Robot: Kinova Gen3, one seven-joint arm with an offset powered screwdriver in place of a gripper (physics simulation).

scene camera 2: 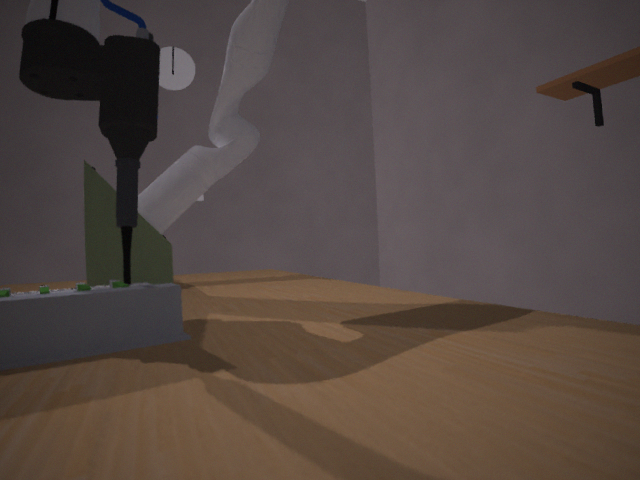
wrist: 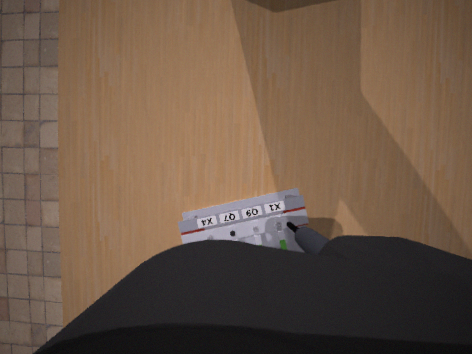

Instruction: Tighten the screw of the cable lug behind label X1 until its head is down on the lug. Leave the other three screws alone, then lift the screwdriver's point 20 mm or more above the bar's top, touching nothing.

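Frame: origin at the arm's base, x ahead, y left, z up, level; metres.
Where they show: hand, tool point: [wrist: 288, 223]; arm's base, link origin: [scene camera 2: 143, 220].
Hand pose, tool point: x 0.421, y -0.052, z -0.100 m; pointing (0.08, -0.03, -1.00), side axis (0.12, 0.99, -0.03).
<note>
Things, the pixels of their top centre, and the offset from my tool point. "spot": a spot on its surface instead.
- green piece, surface spot: [scene camera 2: 118, 284] [wrist: 285, 261] spot: dy -0.009, dx +0.049, dz +0.007 m
- Q7, surface spot: [wrist: 229, 217] spot: dy -0.081, dx -0.014, dz +0.000 m
- X4, surface spot: [wrist: 206, 221] spot: dy -0.113, dx -0.011, dz +0.000 m
The grey bar [scene camera 2: 93, 322] [wrist: 187, 216] lies on the table, its label X1 [wrist: 274, 206] at the right end of the row in the wrist view. The screw behind X1 [wrist: 279, 226] shows as a small grey spot; its height over the lug is too small to tell. A green piece [scene camera 2: 118, 284] [wrist: 283, 244] lies behind it. My screwdriver [scene camera 2: 127, 281] [wrist: 289, 225] points down near the bar's top; in the wrist view its tip appears just right of that screw, apart from it. Contact cannot be told. Fingers do not show on the tool.
Labels Q9 [wrist: 251, 212], Q7 [wrist: 229, 217] and X4 [wrist: 206, 221] mark the other places, left of X1 in the wrist view. A green panel [scene camera 2: 100, 232] stands behind the bar. White arm links [scene camera 2: 178, 183] rise behind. A wooden shelf [scene camera 2: 594, 74] hangs at right.
</note>
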